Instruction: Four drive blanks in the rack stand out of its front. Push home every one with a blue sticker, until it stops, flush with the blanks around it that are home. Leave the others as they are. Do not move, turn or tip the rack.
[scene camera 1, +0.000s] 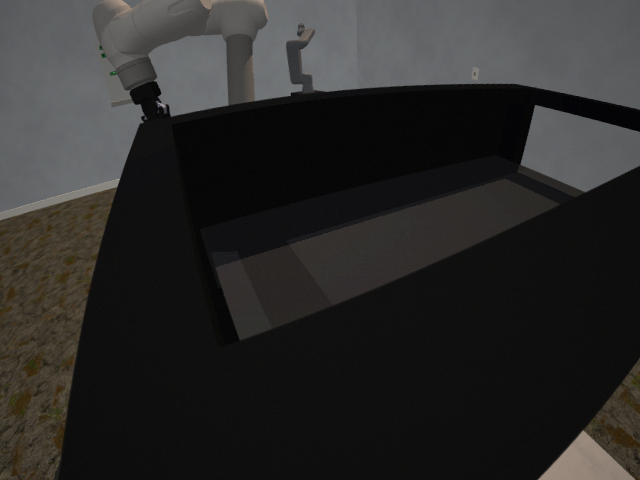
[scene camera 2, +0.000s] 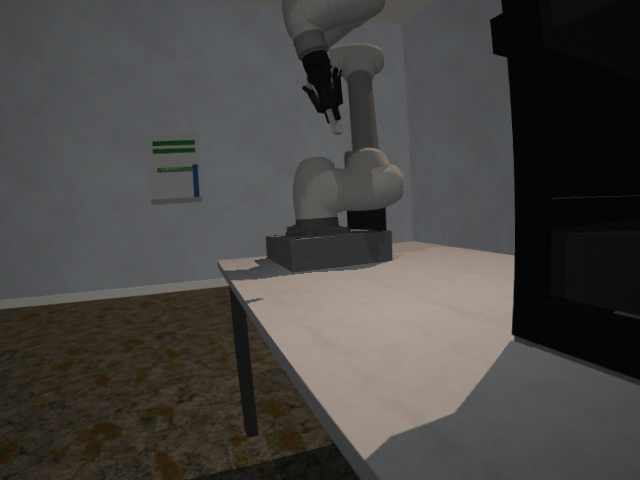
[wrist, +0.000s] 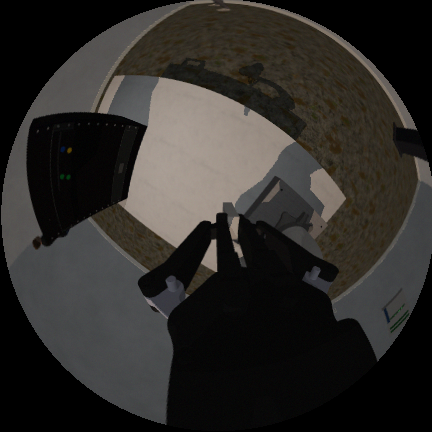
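Note:
The black rack (scene camera 1: 361, 372) (scene camera 2: 532, 155) (wrist: 37, 170) stands upright at the far end of the table, its front showing small and dark in the wrist view. On that front are a blue sticker (wrist: 63, 149), a yellow sticker (wrist: 69, 150) beside it, and two green stickers, one (wrist: 62, 176) beside the other (wrist: 68, 176). The blanks' outlines are too dark to tell how far each stands out. My gripper (scene camera 2: 335, 125) (wrist: 226, 210) is shut and empty, high above the table near the arm's base, well apart from the rack. The rack's top edge hides its fingertips in scene camera 1.
The pale table (scene camera 2: 361, 320) (wrist: 185, 145) lies between the arm's grey base block (scene camera 2: 330, 251) and the rack. Another small arm (scene camera 1: 294, 62) stands beyond the rack's top edge in scene camera 1. A board with green and blue strips (scene camera 2: 173, 183) hangs on the wall.

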